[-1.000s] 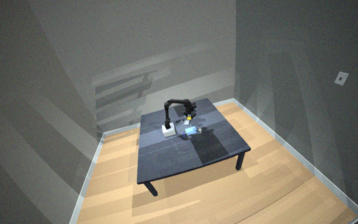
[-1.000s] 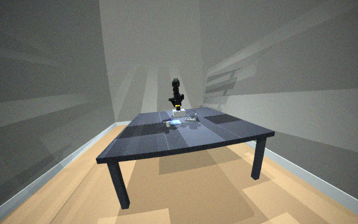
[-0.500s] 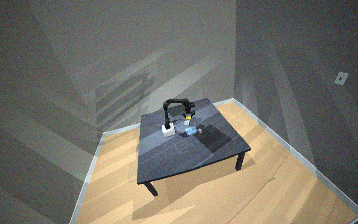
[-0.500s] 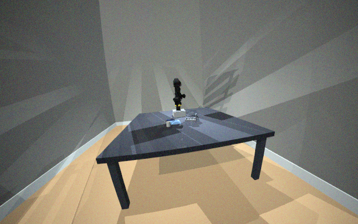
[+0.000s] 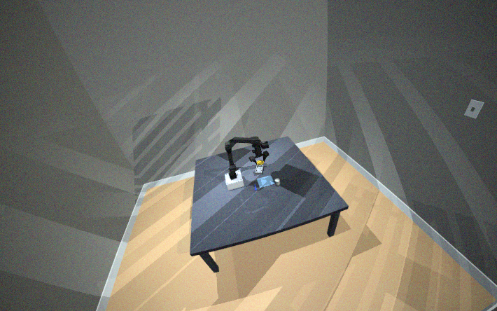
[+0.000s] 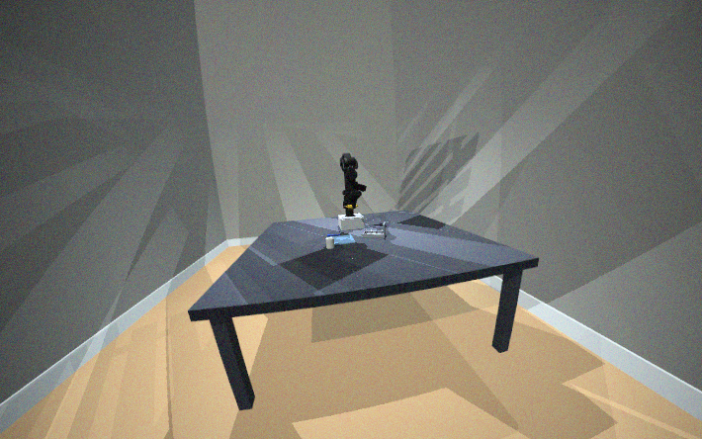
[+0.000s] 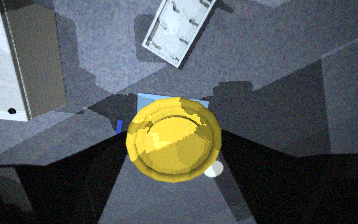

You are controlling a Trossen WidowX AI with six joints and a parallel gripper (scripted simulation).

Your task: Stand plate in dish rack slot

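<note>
Right now my gripper tip is 160 mm above the dish rack, 120 mm to the right of it and 20 mm short of it. Also, from my gripper tip: blue spoon 180 mm below, 130 mm behind, 100 mm to the right; yellow plate 10 mm above; mat 180 mm below, 70 mm to the right.
</note>
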